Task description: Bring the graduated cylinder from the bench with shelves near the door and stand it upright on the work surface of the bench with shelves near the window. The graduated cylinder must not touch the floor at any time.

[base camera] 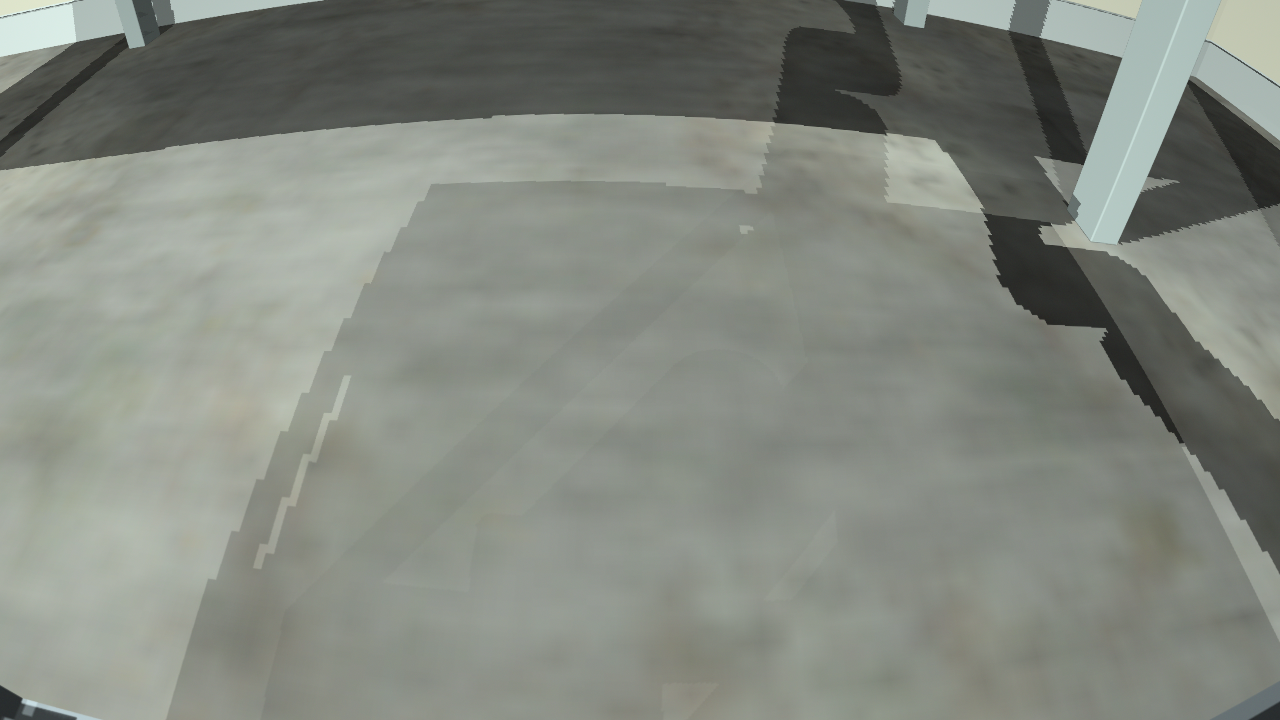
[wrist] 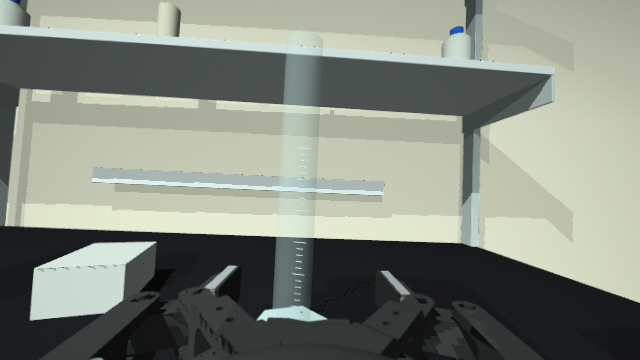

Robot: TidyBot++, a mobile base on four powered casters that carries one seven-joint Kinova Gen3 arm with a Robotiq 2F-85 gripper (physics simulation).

Labels:
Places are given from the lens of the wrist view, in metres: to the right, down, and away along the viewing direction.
graduated cylinder point(wrist: 292, 288): -0.03, 0.11, 0.24
bench with shelves point(wrist: 539, 307): 0.33, 0.19, 0.35
power strip point(wrist: 100, 175): -0.67, -0.01, 0.71
The marked spots on the bench with shelves and the graduated cylinder are 0.38 m apart.

